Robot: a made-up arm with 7 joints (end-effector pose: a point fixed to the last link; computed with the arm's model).
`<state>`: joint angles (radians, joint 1 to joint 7).
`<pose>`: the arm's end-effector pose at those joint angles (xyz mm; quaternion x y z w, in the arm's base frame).
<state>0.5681 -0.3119 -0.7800 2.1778 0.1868 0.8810 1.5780</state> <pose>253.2 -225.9 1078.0 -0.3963 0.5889 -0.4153 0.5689</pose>
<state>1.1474 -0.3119 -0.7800 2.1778 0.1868 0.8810 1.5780</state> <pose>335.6 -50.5 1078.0 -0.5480 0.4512 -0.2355 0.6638</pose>
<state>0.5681 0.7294 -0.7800 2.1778 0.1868 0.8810 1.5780</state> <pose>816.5 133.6 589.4 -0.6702 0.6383 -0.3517 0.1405</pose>
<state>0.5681 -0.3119 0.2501 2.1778 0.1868 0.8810 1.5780</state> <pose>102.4 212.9 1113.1 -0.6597 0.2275 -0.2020 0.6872</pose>
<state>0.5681 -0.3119 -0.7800 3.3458 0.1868 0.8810 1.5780</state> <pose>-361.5 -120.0 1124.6 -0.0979 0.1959 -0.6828 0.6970</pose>
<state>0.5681 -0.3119 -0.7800 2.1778 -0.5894 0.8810 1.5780</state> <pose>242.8 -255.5 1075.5 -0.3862 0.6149 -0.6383 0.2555</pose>
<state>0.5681 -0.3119 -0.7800 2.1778 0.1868 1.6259 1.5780</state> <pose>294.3 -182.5 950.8 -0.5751 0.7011 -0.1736 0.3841</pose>
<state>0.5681 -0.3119 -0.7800 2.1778 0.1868 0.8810 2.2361</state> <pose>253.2 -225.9 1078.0 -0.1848 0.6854 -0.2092 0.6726</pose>
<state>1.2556 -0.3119 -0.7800 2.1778 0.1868 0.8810 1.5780</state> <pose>339.0 -14.0 1078.0 -0.5716 0.4209 -0.1993 0.6756</pose>
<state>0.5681 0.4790 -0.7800 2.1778 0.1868 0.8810 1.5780</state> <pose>725.8 75.7 767.2 -0.6185 0.6421 -0.3766 0.2516</pose>
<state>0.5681 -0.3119 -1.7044 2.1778 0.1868 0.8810 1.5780</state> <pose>11.8 -549.0 956.3 -0.0698 0.7851 -0.5160 0.3353</pose>
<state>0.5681 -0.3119 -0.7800 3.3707 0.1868 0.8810 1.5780</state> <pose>-373.3 -116.2 1117.8 -0.0908 0.1863 -0.6862 0.6972</pose>
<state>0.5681 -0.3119 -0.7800 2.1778 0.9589 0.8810 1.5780</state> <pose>245.2 -200.8 1094.8 -0.3478 0.4762 -0.1321 0.7968</pose>
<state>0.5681 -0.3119 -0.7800 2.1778 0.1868 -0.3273 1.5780</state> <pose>43.6 -239.8 1141.2 -0.0047 0.2464 -0.6747 0.6957</pose>
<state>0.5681 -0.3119 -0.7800 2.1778 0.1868 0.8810 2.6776</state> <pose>253.2 -225.9 1078.0 -0.0302 0.7092 -0.0568 0.7021</pose>
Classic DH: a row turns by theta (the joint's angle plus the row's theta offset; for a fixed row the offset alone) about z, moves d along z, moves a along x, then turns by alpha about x. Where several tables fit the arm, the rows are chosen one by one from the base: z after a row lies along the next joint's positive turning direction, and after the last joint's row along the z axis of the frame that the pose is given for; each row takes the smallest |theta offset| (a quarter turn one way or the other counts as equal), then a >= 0, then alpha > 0; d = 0 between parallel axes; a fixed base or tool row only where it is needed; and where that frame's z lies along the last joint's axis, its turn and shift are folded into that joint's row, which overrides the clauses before.
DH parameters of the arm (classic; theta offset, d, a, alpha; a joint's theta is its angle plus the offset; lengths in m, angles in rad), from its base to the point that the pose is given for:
joint 1: 0 0.251 0 -1.5708
joint 2: 0 0 0 1.5708
joint 3: 0 0.4 0.033 1.5708
joint 4: 0 0 0.085 1.5708
joint 5: 0 0.377 0 1.5708
joint 6: 0 0 0.119 -1.5708
joint 7: 0 0.152 0 0

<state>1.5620 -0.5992 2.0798 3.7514 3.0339 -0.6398 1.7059</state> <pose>100.3 -389.9 963.9 0.2532 0.1092 -0.4775 0.8342</pose>
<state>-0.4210 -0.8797 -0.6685 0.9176 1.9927 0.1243 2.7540</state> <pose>-36.1 -395.0 571.8 0.6335 0.0589 0.4460 0.6295</pose>
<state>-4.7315 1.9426 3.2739 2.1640 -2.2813 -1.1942 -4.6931</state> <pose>193.2 617.9 329.4 0.1327 0.4175 0.1683 0.8830</pose>
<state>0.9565 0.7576 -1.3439 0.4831 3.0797 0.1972 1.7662</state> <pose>219.5 -175.5 146.9 0.7232 0.5587 -0.1230 0.3870</pose>
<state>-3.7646 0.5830 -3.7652 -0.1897 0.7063 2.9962 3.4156</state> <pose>-1.8 116.4 402.4 0.0340 -0.2279 -0.7243 0.6499</pose>
